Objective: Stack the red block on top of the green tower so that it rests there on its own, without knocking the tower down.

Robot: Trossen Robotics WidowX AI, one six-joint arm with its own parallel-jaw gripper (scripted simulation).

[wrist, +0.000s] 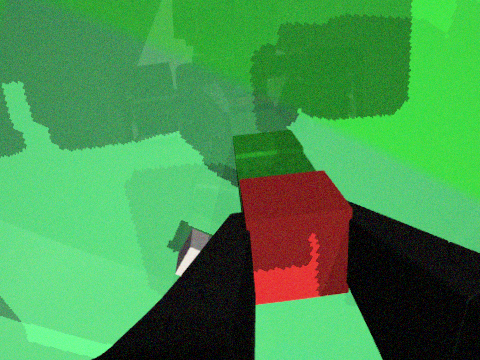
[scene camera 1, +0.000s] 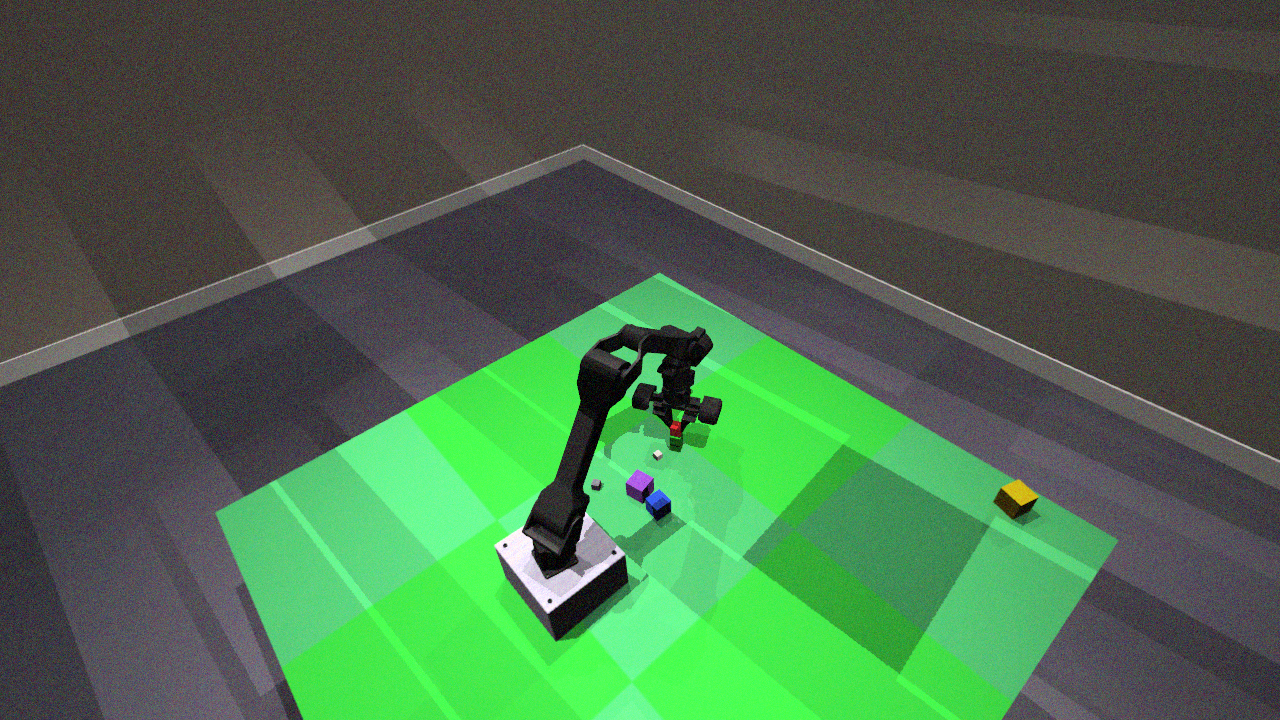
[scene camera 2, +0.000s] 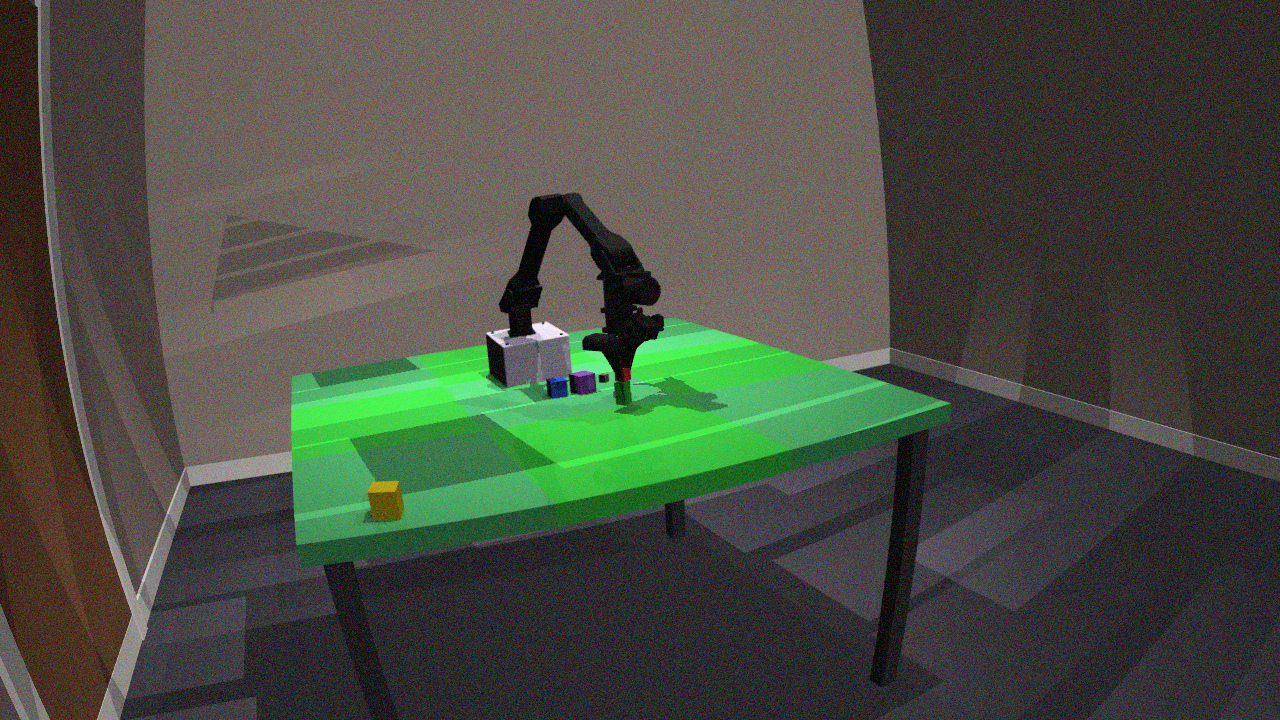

Scene:
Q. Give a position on a yellow cube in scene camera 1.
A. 1016,499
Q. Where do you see a yellow cube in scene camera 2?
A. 386,501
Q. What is the gripper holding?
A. A red block.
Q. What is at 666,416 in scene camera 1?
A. The gripper.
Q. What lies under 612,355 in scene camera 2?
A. The gripper.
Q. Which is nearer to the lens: the red block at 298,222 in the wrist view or the white cube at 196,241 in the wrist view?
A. The red block.

